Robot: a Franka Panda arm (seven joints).
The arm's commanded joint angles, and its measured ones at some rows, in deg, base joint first. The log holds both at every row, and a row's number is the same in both.
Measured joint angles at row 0:
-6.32, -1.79, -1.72, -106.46, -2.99, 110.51, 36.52
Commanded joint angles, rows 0 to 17:
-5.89, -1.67, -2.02, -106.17, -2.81, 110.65, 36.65
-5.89, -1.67, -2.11, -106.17, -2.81, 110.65, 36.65
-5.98, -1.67, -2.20, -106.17, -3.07, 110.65, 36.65
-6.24, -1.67, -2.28, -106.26, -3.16, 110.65, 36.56
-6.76, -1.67, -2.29, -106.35, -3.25, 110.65, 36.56
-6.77, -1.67, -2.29, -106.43, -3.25, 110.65, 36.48
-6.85, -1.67, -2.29, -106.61, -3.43, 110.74, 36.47
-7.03, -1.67, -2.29, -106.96, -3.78, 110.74, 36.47
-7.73, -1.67, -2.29, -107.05, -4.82, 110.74, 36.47
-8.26, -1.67, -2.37, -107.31, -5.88, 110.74, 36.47
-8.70, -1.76, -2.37, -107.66, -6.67, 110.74, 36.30
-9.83, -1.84, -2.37, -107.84, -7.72, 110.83, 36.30
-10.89, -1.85, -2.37, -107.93, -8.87, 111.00, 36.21
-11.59, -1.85, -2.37, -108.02, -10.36, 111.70, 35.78
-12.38, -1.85, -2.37, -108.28, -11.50, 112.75, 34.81
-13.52, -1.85, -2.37, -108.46, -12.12, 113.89, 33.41
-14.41, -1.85, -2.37, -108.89, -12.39, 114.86, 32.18
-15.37, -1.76, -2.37, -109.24, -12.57, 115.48, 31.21
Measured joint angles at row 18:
-12.68, -1.49, -2.76, -107.73, -10.87, 112.48, 34.23
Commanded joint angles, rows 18 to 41:
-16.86, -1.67, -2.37, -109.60, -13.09, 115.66, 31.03
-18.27, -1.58, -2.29, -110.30, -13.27, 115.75, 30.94
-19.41, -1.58, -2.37, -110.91, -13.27, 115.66, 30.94
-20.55, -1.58, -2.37, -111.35, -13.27, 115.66, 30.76
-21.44, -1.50, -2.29, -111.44, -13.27, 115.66, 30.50
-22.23, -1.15, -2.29, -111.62, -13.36, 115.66, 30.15
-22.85, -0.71, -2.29, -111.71, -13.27, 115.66, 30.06
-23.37, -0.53, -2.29, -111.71, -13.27, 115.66, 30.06
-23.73, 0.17, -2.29, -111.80, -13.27, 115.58, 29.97
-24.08, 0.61, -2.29, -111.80, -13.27, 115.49, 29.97
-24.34, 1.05, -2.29, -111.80, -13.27, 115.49, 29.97
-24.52, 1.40, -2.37, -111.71, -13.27, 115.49, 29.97
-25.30, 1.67, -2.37, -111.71, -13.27, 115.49, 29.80
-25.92, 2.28, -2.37, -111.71, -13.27, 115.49, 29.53
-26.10, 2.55, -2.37, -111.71, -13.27, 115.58, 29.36
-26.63, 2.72, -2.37, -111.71, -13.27, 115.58, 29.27
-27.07, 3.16, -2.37, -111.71, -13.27, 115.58, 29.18
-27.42, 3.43, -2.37, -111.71, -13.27, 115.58, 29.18
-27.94, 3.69, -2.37, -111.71, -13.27, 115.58, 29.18
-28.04, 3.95, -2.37, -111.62, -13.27, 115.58, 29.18
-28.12, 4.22, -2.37, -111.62, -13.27, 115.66, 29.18
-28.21, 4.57, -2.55, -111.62, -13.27, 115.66, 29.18
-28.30, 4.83, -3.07, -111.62, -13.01, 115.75, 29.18
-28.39, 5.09, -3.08, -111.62, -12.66, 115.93, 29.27
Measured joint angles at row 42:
-27.64, 4.47, -3.06, -111.57, -12.19, 114.84, 29.99
